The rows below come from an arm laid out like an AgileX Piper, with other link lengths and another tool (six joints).
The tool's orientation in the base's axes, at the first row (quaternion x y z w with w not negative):
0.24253 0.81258 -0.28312 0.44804
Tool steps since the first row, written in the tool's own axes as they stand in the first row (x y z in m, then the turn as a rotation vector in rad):
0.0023 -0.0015 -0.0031 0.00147 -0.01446 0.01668
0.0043 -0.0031 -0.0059 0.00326 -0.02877 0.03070
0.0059 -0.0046 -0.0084 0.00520 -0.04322 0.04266
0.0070 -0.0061 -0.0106 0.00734 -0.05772 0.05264
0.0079 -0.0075 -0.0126 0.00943 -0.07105 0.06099
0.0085 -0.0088 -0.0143 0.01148 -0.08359 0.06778
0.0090 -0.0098 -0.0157 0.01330 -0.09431 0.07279
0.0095 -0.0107 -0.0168 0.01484 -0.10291 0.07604
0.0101 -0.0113 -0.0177 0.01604 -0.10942 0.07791
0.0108 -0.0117 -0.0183 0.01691 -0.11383 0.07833
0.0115 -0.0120 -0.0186 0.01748 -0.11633 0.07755
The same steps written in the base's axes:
-0.0039 0.0013 -0.0003 -0.00022 -0.02153 -0.00507
-0.0076 0.0024 -0.0004 -0.00207 -0.04111 -0.00929
-0.0108 0.0032 -0.0003 -0.00530 -0.05938 -0.01270
-0.0136 0.0038 0.0001 -0.00982 -0.07631 -0.01541
-0.0161 0.0042 0.0005 -0.01453 -0.09129 -0.01764
-0.0182 0.0045 0.0010 -0.01963 -0.10466 -0.01934
-0.0200 0.0048 0.0015 -0.02449 -0.11554 -0.02051
-0.0214 0.0050 0.0017 -0.02888 -0.12373 -0.02118
-0.0226 0.0053 0.0018 -0.03257 -0.12953 -0.02146
-0.0236 0.0055 0.0015 -0.03560 -0.13288 -0.02132
-0.0243 0.0056 0.0011 -0.03795 -0.13408 -0.02087

